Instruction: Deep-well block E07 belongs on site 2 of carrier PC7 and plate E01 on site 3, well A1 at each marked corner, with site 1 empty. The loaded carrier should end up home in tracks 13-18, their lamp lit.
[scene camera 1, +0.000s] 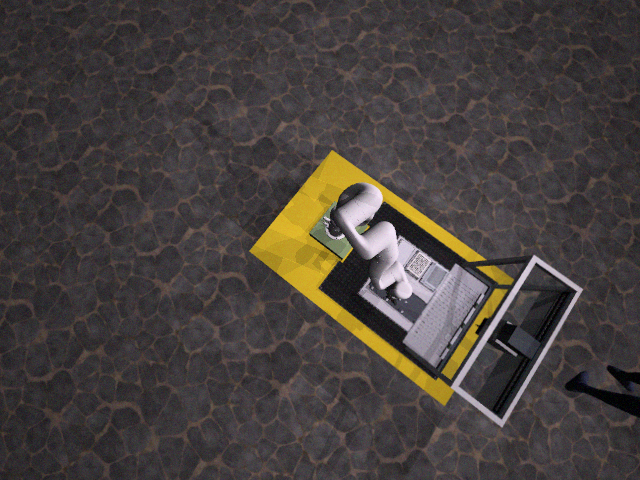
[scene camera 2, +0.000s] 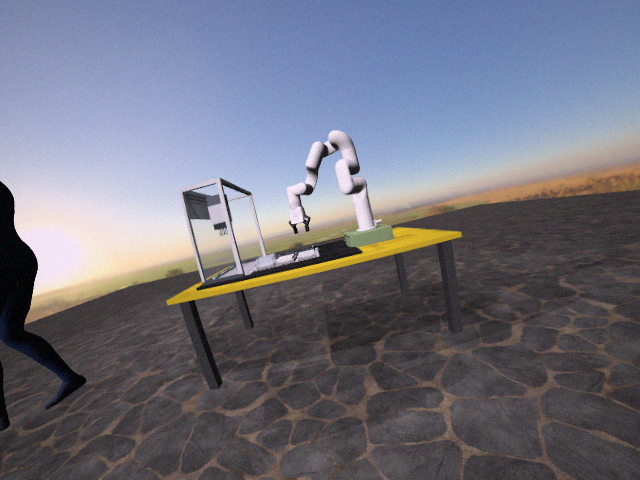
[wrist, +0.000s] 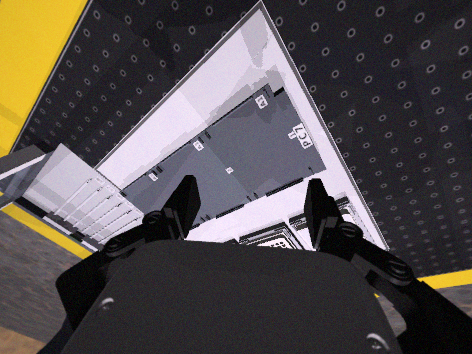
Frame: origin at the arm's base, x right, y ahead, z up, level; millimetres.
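Where they show: gripper, fingertip midpoint: (scene camera 2: 301, 232) (wrist: 250, 191); arm's base, origin of the base link: (scene camera 2: 367, 229).
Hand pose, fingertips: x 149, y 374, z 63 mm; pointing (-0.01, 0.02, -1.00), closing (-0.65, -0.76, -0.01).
Each offset is from my fingertips to the top centre of the thing. Level surfaces: height alone.
Carrier PC7 @(dx -6, dy +110, dz -96 mm) (scene camera 1: 409, 308) (wrist: 240, 135) is a long dark-grey plate lying on a white tray @(dx -91, dy +110, dz -125 mm) (wrist: 172, 107). Its PC7 label, the site numbers 1 and 2 and three A1 corner marks show in the wrist view; sites 1 and 2 are bare, and a finger hides part of the far end. Labware stands in a row beside it: a white plate with dark wells @(dx -217, dy +128, dz -99 mm) (scene camera 1: 418, 264) (wrist: 275, 244) and a pale grey block @(dx -202, dy +234, dz -72 mm) (scene camera 1: 435, 275). I cannot read which is E07 or E01. My gripper (scene camera 2: 301, 231) (wrist: 250, 191) is open and empty, above the carrier.
The slotted track deck @(dz -125 mm) (scene camera 1: 447, 315) (wrist: 92, 205) adjoins the tray; its lamps are not readable. A framed gantry (scene camera 1: 475, 410) (scene camera 2: 236, 237) stands over the far table end. Black perforated mat @(dz -125 mm) (scene camera 1: 341, 281) (wrist: 415, 100) surrounds the tray. A person (scene camera 1: 607, 396) (scene camera 2: 15, 310) stands near that end.
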